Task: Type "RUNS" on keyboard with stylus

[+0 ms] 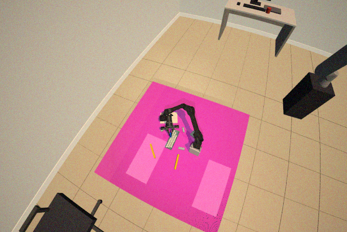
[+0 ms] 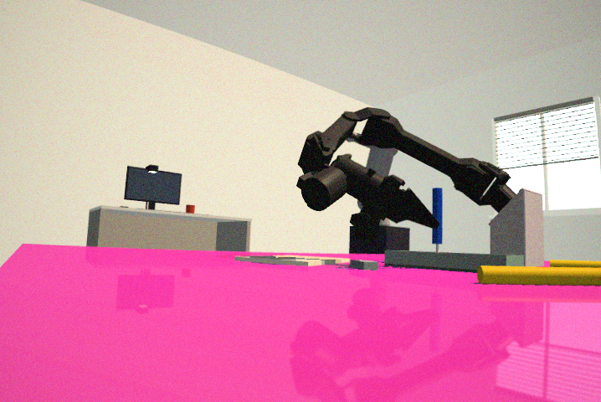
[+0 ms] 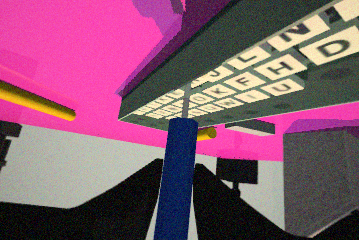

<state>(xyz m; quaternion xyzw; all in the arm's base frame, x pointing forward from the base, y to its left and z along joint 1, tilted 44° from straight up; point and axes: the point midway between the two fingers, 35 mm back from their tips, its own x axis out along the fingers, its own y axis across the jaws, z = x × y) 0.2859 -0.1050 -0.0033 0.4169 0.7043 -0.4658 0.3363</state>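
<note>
My gripper tip is 13 cm to the left of the grey block, 10 cm past it and 6 cm above it. Round my gripper tip: blue stylus: 1 cm below; stylus tip: 5 cm below; beige pad: 22 cm to the right, 11 cm ahead, 7 cm below.
</note>
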